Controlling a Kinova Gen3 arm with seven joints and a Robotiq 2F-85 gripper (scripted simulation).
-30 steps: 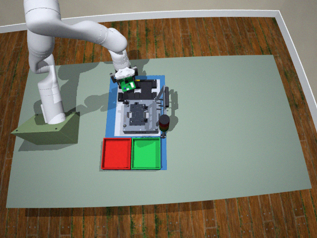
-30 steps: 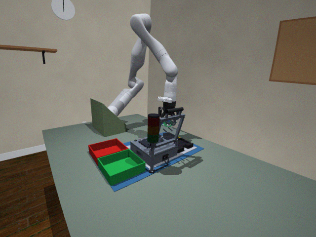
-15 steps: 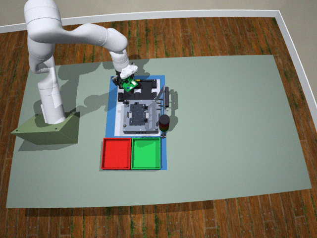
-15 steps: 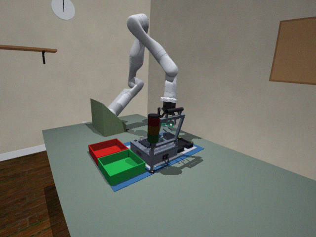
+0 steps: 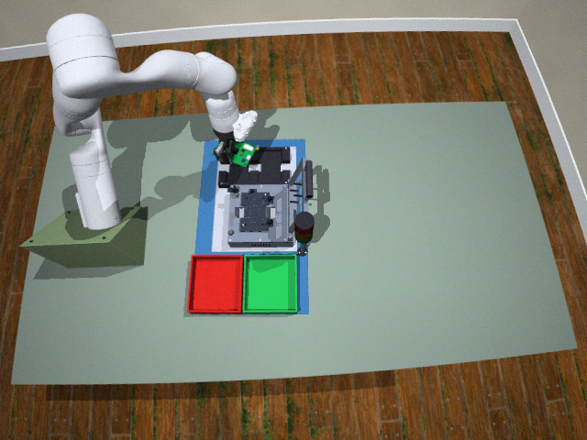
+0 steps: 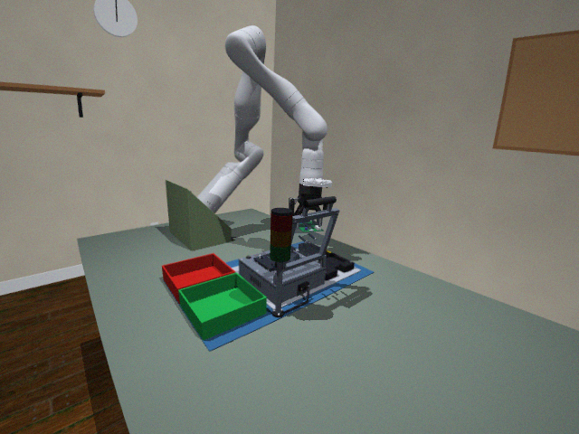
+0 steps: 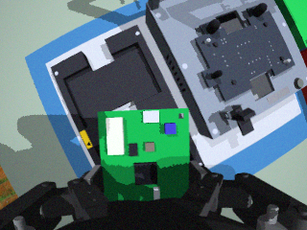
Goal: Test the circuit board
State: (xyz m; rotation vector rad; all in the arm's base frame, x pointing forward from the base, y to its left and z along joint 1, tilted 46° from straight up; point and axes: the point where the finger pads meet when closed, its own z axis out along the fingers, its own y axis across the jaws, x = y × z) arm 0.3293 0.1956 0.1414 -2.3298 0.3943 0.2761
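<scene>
Now: hand right at the green circuit board. Also, from my hand: nest (160 mm to the right, 70 mm ahead, 50 mm below); black latch hook (110 mm to the right, 30 mm below); clear lid (190 mm ahead, 160 mm to the right, 60 mm above).
</scene>
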